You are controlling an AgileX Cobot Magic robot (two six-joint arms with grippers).
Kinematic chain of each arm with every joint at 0, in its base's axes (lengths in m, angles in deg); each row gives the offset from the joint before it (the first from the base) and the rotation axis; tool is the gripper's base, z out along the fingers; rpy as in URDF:
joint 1: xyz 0 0 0.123 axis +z
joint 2: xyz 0 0 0 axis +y
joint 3: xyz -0.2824 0 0.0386 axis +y
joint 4: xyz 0.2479 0 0.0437 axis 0.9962 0 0.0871
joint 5: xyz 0 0 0 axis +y
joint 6: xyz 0.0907 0 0.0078 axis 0.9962 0 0.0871
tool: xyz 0 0 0 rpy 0 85 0
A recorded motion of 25 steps. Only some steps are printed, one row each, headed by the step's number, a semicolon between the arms.
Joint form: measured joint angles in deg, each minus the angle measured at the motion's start. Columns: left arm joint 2, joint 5, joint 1, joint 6, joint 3, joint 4; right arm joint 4, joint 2, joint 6, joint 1, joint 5, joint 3.
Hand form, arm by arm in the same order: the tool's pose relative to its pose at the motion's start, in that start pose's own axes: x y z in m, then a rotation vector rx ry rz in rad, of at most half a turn. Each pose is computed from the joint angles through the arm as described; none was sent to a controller.
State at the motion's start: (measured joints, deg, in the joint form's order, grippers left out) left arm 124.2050 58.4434 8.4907 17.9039 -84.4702 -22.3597; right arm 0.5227 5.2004 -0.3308 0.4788 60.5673 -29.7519
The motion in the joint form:
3: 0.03 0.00 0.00 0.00 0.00 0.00; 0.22 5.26 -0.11 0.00 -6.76 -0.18
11: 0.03 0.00 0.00 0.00 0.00 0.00; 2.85 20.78 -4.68 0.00 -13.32 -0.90
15: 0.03 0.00 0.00 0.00 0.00 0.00; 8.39 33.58 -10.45 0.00 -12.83 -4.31
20: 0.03 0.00 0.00 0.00 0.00 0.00; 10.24 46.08 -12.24 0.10 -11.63 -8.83
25: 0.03 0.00 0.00 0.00 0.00 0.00; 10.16 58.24 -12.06 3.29 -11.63 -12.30
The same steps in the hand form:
3: 0.0000 0.0001 0.0002 0.0000 0.0005 -0.0002; -0.0178 0.0001 0.0129 -0.0025 -0.0293 0.0010
11: 0.0000 0.0001 0.0002 0.0000 0.0005 -0.0002; -0.0425 0.0027 0.0574 -0.0380 0.1127 -0.0432
15: 0.0000 0.0001 0.0002 0.0000 0.0005 -0.0002; -0.0594 0.0089 0.0911 -0.1180 0.2758 -0.0639
20: 0.0000 0.0001 0.0002 0.0000 0.0005 -0.0002; -0.0742 0.0113 0.1275 -0.1534 0.4307 -0.0608
25: 0.0000 0.0001 0.0002 0.0000 0.0005 -0.0002; -0.0769 0.0216 0.1694 -0.1952 0.5839 -0.0882

